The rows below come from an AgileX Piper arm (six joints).
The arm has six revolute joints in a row. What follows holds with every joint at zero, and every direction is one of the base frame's. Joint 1 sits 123 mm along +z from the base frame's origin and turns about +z. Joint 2 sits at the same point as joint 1 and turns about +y. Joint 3 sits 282.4 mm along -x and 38.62 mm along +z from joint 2 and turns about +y. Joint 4 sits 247.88 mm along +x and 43.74 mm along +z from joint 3 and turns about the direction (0.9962, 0, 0.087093). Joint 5 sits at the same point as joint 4 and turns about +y. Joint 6 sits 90.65 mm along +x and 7.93 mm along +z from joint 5 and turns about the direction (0.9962, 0, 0.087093). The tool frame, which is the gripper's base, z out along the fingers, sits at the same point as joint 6; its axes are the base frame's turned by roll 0, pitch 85.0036 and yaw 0 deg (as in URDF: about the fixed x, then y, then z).
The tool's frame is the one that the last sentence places.
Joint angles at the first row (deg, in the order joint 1, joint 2, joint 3, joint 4, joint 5, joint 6):
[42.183 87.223 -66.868 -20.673 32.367 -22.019]
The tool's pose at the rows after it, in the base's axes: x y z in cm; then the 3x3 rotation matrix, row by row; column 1 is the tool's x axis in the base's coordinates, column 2 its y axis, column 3 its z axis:
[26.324 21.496 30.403], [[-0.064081 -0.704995 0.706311], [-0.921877 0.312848 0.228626], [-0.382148 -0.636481 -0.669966]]
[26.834 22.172 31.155], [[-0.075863 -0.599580 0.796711], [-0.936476 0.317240 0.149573], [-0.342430 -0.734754 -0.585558]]
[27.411 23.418 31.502], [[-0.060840 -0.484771 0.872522], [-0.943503 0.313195 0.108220], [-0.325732 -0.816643 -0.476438]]
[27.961 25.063 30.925], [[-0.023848 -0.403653 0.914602], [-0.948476 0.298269 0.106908], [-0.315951 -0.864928 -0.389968]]
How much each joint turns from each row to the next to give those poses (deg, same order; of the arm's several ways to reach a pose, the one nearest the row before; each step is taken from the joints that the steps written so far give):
[2.115 0.977 -1.839 -13.689 3.369 10.398]
[2.441 1.547 -1.720 -15.323 3.054 12.307]
[2.303 2.457 -1.394 -14.382 2.040 11.530]
[1.770 3.260 -0.850 -11.141 0.724 9.146]

